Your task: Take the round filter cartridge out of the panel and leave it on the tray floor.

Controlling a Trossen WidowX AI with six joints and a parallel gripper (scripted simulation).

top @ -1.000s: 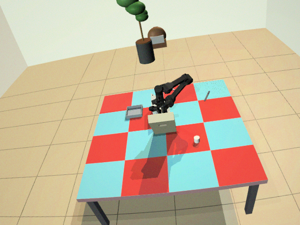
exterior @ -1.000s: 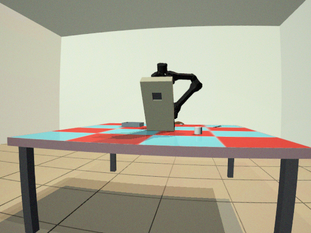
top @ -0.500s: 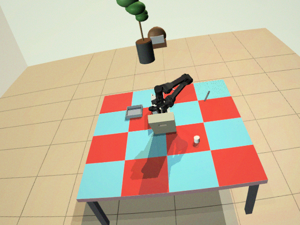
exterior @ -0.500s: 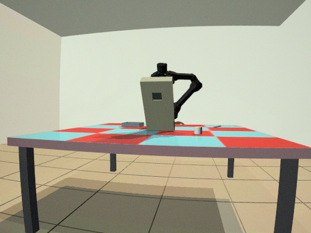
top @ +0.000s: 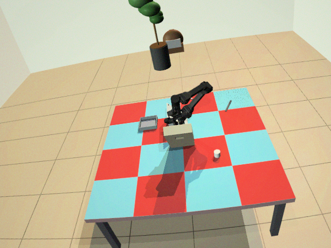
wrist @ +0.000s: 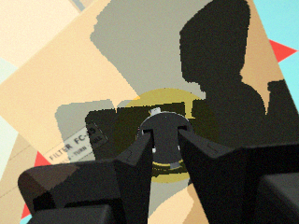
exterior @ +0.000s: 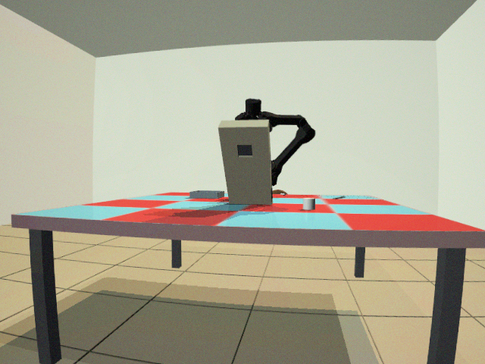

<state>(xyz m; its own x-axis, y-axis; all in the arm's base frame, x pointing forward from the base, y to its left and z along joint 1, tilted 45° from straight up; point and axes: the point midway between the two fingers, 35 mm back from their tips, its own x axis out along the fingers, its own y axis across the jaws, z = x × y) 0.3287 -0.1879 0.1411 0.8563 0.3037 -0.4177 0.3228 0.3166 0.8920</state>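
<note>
Now: the round filter cartridge 1 cm below my gripper tip and 1 cm ahead of it. Also, from my gripper tip: grey tray 47 cm behind, 24 cm to the right, 23 cm below; beige service panel 8 cm below, 4 cm behind.
</note>
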